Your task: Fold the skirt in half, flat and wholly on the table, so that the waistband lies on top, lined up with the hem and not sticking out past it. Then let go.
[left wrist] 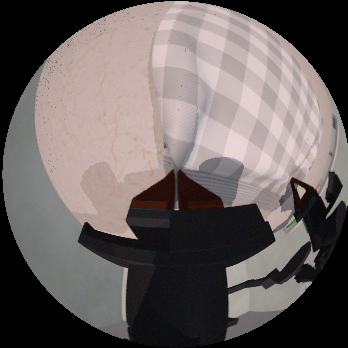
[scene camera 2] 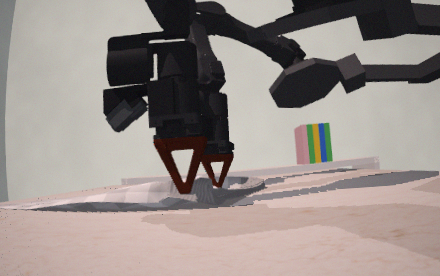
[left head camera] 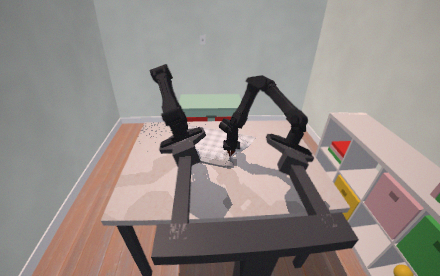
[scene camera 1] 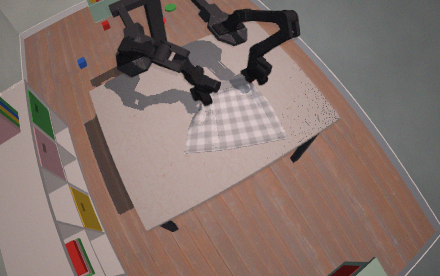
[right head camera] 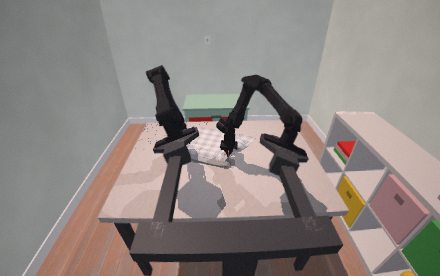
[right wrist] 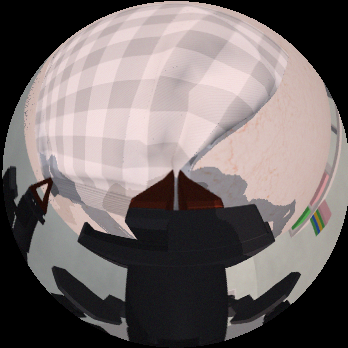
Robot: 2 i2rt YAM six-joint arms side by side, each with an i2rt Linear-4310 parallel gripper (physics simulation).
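Note:
The grey and white checked skirt (left head camera: pixel 212 142) (right head camera: pixel 207 144) (scene camera 1: pixel 242 120) (scene camera 2: pixel 125 194) (left wrist: pixel 225 75) (right wrist: pixel 125 100) lies spread on the table, its hem toward the lower edge in scene camera 1. The ribbed waistband (left wrist: pixel 235 187) (right wrist: pixel 92 194) is at the grippers' end. My left gripper (scene camera 2: pixel 185 191) (left wrist: pixel 175 173) is shut on one waistband corner, where a lengthwise fold runs from the tips. My right gripper (left head camera: pixel 230 156) (right head camera: pixel 228 157) (scene camera 2: pixel 218 186) (right wrist: pixel 175 174) is shut on the skirt near the other corner; creases run from its tips and the side edge curves in. Both tips are low, near the table.
The table (left head camera: pixel 135 200) (scene camera 1: pixel 145 175) (scene camera 2: pixel 300 250) bears the skirt. A shelf unit (left head camera: pixel 350 117) (right head camera: pixel 356 117) with coloured bins stands at the right in the head views. A green cabinet (left head camera: pixel 210 101) (right head camera: pixel 215 102) stands behind the table. Both arms reach over the table.

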